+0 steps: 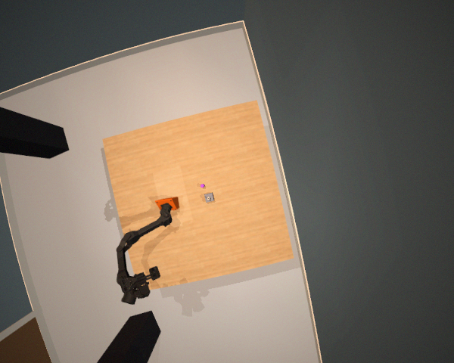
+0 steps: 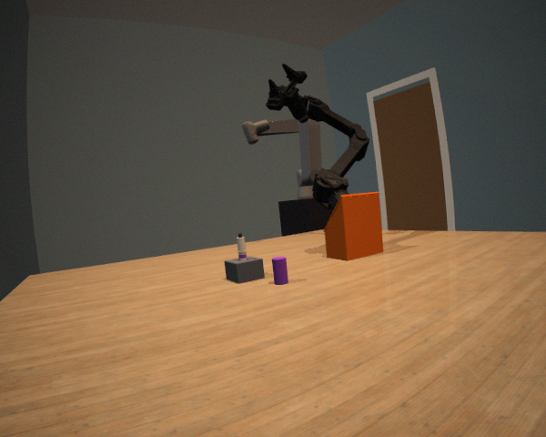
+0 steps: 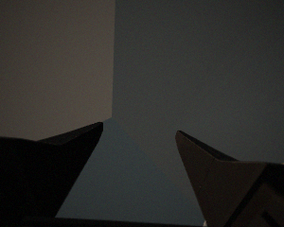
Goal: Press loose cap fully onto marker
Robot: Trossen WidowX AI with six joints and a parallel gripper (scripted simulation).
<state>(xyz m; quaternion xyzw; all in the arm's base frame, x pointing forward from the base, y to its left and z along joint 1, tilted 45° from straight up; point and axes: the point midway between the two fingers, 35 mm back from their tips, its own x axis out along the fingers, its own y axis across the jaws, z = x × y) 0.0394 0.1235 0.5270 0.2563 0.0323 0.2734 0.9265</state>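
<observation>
Now: the purple cap 570 mm below my gripper tip, 320 mm to the left of it and 320 mm ahead of it. From my gripper tip the other things lie so: dark grey holder block 570 mm below, 340 mm ahead, 210 mm to the left.
</observation>
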